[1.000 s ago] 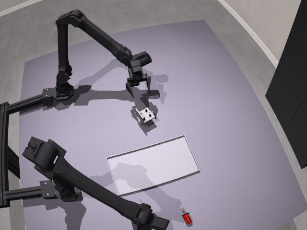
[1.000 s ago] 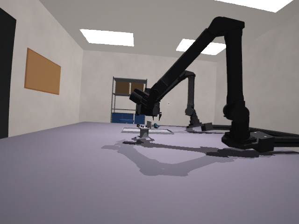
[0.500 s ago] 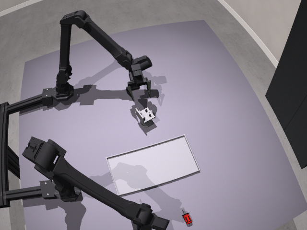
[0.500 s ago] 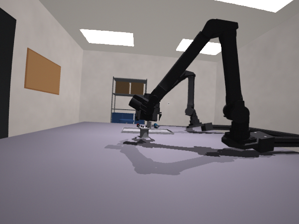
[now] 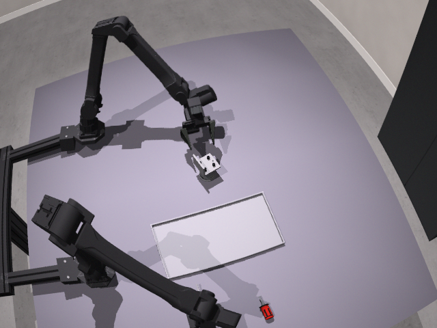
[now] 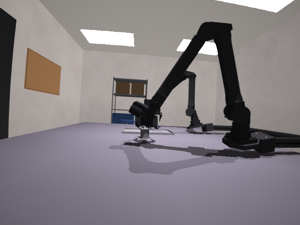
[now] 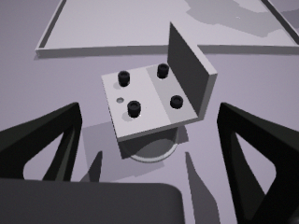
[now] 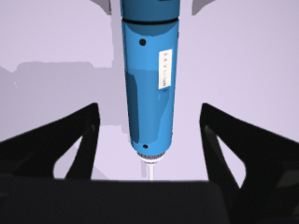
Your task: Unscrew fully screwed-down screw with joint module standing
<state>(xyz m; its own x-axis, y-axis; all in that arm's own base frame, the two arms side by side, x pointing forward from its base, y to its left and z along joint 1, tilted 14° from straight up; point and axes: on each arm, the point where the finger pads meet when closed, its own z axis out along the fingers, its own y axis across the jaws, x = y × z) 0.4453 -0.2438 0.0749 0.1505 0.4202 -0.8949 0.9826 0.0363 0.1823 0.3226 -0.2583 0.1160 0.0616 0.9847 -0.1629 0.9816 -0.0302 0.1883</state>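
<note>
Now: the white bracket 60 mm to the right of my left hand and 30 mm below it. Also, from my left hand: white tray 320 mm to the right, 100 mm below, 10 mm behind; red hand screwdriver 630 mm to the right, 90 mm below, 90 mm ahead; joint module body 80 mm below, 60 mm to the right, 10 mm ahead.
</note>
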